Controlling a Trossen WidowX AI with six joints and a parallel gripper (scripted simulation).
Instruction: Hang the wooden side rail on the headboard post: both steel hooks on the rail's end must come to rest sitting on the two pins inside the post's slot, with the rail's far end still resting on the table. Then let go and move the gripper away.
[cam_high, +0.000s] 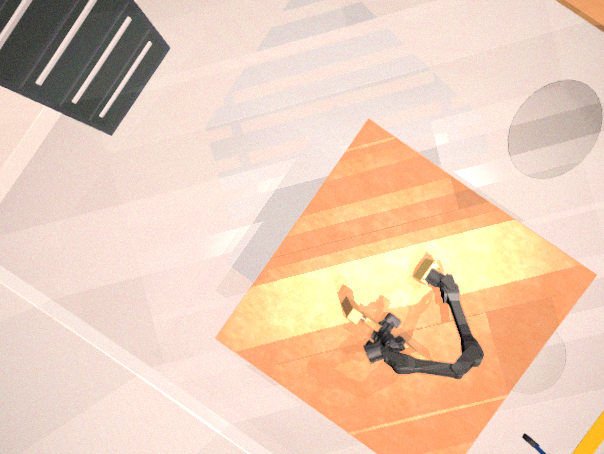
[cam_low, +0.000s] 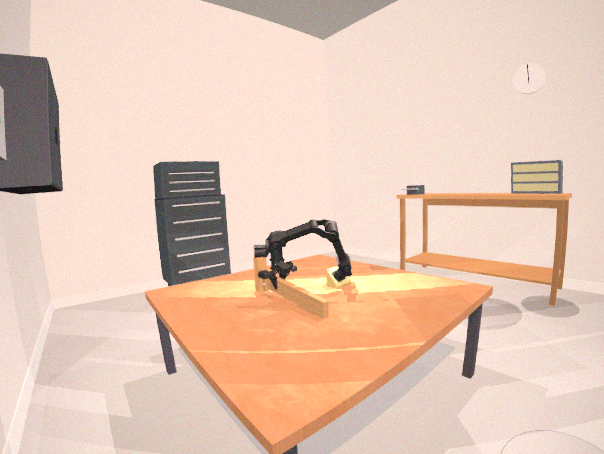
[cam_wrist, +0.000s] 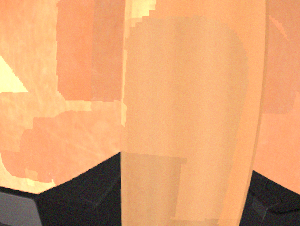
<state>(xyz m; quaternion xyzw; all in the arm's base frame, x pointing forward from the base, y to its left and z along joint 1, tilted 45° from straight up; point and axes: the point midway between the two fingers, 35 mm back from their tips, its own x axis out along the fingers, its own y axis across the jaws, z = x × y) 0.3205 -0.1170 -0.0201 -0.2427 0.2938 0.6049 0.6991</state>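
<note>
The wooden headboard post lies 160 mm to the right of my gripper tip, 40 mm above it and 20 mm behind it.
</note>
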